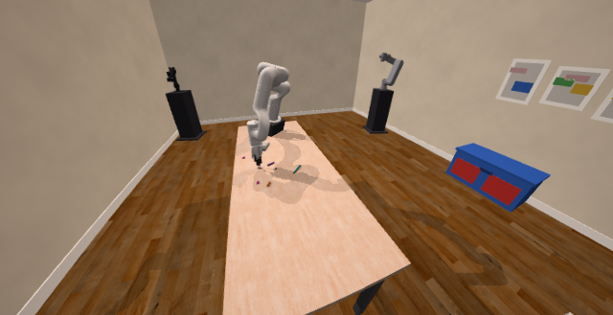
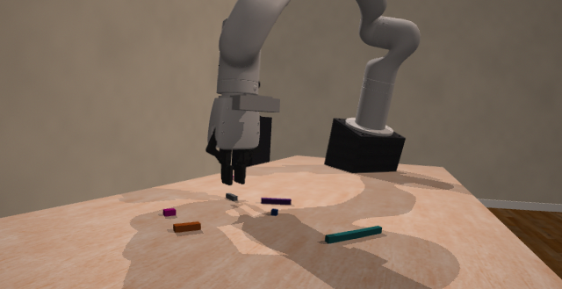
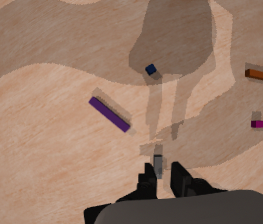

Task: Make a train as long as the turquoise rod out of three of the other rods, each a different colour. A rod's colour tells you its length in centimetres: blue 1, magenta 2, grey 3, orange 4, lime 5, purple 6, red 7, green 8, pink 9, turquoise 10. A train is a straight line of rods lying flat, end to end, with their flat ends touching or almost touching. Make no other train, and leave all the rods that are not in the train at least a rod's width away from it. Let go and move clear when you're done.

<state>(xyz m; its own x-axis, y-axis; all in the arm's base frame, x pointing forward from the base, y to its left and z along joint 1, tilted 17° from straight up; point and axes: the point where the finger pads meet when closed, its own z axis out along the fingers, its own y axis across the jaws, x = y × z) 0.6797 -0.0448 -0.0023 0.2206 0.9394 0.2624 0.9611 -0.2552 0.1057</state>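
Right now my hand is 50 mm above the grey rod. Also, from my hand: orange rod: 190 mm ahead, 90 mm to the left, 50 mm below; then purple rod: 80 mm to the left, 50 mm below, 40 mm behind; then blue rod: 120 mm to the left, 50 mm below, 20 mm ahead.
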